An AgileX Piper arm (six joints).
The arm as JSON. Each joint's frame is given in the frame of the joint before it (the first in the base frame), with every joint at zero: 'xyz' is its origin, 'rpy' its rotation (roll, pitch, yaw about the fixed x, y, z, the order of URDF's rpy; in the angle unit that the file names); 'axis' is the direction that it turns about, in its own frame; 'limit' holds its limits. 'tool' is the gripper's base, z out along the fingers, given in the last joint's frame.
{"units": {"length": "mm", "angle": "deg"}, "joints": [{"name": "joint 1", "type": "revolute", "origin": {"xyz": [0.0, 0.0, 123.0], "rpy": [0.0, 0.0, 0.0]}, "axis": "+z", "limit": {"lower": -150.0, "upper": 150.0}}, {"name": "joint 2", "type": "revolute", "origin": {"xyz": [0.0, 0.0, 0.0], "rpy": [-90.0, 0.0, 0.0]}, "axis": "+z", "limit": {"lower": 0.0, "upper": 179.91}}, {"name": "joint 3", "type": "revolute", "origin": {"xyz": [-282.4, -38.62, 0.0], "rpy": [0.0, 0.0, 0.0]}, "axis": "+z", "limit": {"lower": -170.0, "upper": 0.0}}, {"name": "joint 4", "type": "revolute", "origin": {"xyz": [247.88, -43.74, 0.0], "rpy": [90.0, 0.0, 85.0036]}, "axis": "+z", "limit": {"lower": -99.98, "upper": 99.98}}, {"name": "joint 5", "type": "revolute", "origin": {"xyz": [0.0, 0.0, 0.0], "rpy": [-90.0, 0.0, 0.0]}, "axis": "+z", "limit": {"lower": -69.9, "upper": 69.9}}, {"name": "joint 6", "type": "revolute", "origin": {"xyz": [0.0, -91.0, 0.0], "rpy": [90.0, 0.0, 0.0]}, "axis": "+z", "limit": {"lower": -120.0, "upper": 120.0}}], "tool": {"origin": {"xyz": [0.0, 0.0, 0.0], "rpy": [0.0, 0.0, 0.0]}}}
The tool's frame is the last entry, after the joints.
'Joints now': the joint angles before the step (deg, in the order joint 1, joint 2, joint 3, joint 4, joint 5, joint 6). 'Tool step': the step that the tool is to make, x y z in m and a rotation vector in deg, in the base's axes. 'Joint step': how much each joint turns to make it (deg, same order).
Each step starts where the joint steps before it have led.
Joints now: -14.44 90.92 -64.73 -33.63 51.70 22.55
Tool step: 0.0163 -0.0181 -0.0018 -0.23 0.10 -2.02
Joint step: -2.25 4.38 -4.89 0.01 0.38 -0.52
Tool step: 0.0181 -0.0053 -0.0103 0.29 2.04 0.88
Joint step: 0.01 4.57 -3.77 0.37 0.64 -1.59
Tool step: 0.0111 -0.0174 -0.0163 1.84 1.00 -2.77
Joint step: -2.33 4.68 -3.11 1.57 -0.13 -0.11
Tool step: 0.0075 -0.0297 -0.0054 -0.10 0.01 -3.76
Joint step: -3.72 4.21 -4.97 0.17 0.67 -0.40
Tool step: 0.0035 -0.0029 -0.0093 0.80 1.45 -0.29
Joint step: -0.22 1.85 -0.84 0.44 0.55 -0.42
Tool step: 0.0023 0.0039 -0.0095 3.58 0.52 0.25
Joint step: 0.01 1.04 -0.01 3.97 0.02 -2.10
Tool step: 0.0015 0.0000 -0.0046 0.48 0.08 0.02
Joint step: 0.00 0.63 0.03 0.36 -0.44 0.01
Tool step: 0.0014 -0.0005 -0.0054 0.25 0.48 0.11
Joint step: 0.00 0.79 -0.01 -0.01 -0.26 0.00
